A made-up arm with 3 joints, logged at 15 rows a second.
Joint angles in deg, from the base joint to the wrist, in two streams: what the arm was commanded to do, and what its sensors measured. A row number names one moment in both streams.
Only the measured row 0 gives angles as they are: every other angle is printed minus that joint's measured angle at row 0.
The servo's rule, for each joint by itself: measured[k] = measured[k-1] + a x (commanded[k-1-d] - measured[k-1]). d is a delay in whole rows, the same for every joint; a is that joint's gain. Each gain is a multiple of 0.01, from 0.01 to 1. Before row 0 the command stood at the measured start. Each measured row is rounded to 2 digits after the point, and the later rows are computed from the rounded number. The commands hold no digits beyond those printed.
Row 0, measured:
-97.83 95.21 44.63
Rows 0 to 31, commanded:
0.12 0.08 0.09
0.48 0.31 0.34
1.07 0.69 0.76
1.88 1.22 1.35
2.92 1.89 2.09
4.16 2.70 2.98
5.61 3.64 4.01
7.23 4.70 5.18
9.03 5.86 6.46
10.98 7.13 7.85
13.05 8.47 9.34
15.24 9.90 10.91
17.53 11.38 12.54
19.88 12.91 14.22
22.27 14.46 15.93
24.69 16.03 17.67
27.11 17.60 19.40
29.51 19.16 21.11
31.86 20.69 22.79
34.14 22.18 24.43
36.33 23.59 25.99
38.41 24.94 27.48
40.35 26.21 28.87
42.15 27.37 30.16
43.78 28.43 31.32
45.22 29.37 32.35
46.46 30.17 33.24
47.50 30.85 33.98
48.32 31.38 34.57
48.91 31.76 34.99
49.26 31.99 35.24
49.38 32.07 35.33
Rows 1 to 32, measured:
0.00 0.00 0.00
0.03 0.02 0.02
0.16 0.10 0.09
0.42 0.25 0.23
0.84 0.50 0.47
1.44 0.86 0.81
2.23 1.34 1.27
3.21 1.94 1.85
4.38 2.66 2.55
5.73 3.49 3.37
7.25 4.44 4.31
8.93 5.49 5.37
10.76 6.64 6.53
12.72 7.87 7.79
14.80 9.18 9.14
16.97 10.55 10.57
19.21 11.97 12.06
21.50 13.43 13.60
23.82 14.92 15.18
26.15 16.42 16.78
28.47 17.92 18.39
30.75 19.39 19.99
32.97 20.83 21.56
35.11 22.23 23.10
37.15 23.57 24.58
39.07 24.83 26.00
40.85 26.01 27.33
42.48 27.09 28.57
43.94 28.07 29.71
45.21 28.93 30.73
46.28 29.67 31.62
47.14 30.27 32.38
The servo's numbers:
d 1
a 0.29 0.26 0.21

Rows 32 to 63, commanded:
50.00 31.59 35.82
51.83 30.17 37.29
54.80 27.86 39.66
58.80 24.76 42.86
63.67 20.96 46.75
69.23 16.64 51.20
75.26 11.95 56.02
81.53 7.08 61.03
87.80 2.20 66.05
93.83 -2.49 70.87
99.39 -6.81 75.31
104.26 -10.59 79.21
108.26 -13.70 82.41
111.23 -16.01 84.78
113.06 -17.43 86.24
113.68 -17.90 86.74
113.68 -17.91 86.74
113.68 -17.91 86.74
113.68 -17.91 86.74
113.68 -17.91 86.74
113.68 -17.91 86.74
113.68 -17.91 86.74
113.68 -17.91 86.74
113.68 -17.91 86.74
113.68 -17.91 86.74
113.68 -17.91 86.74
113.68 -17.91 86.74
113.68 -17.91 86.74
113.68 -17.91 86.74
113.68 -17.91 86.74
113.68 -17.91 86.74
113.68 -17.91 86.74
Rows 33 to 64, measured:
47.79 30.74 33.00
48.43 30.96 33.59
49.42 30.75 34.37
50.98 30.00 35.48
53.25 28.64 37.03
56.27 26.64 39.07
60.03 24.04 41.62
64.45 20.90 44.64
69.40 17.31 48.08
74.74 13.38 51.85
80.28 9.25 55.84
85.82 5.07 59.93
91.17 1.00 63.98
96.13 -2.82 67.85
100.51 -6.25 71.41
104.15 -9.16 74.52
106.91 -11.43 77.09
108.87 -13.11 79.12
110.26 -14.36 80.72
111.25 -15.28 81.98
111.95 -15.96 82.98
112.45 -16.47 83.77
112.81 -16.84 84.39
113.06 -17.12 84.88
113.24 -17.33 85.27
113.37 -17.48 85.58
113.46 -17.59 85.82
113.52 -17.67 86.01
113.57 -17.73 86.16
113.60 -17.78 86.28
113.62 -17.81 86.38
113.64 -17.84 86.46

